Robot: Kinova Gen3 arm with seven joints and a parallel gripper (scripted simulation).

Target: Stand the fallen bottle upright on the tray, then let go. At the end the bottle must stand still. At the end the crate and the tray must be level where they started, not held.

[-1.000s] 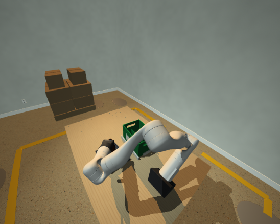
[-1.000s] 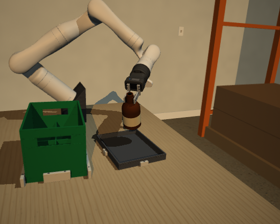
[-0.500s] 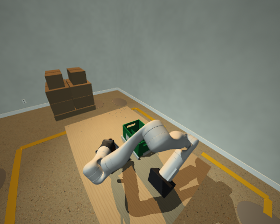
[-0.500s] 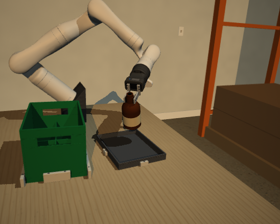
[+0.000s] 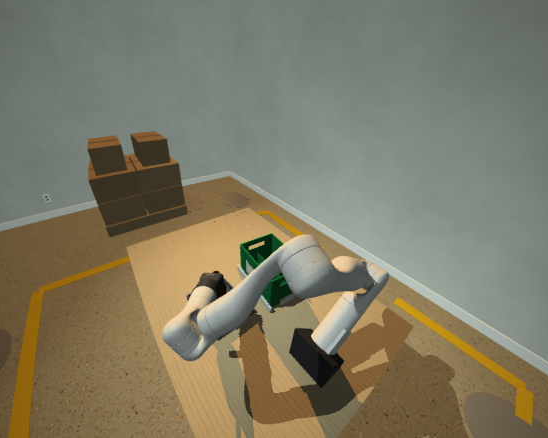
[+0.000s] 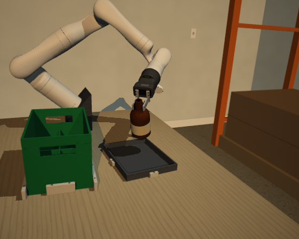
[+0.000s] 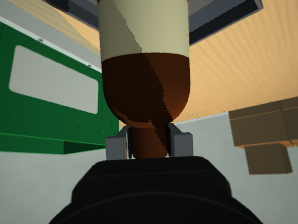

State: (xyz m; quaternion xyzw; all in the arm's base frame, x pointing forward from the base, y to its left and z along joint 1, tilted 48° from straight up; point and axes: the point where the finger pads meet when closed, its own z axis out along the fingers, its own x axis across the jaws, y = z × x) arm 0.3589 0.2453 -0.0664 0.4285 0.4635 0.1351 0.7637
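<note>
Right now the brown bottle is 5 cm below my hand, 1 cm to the left of it and 1 cm behind it. From my hand the other things lie so: dark tray: 19 cm below, 3 cm ahead, 1 cm to the right; green crate: 28 cm to the right, 12 cm below, 4 cm ahead.
</note>
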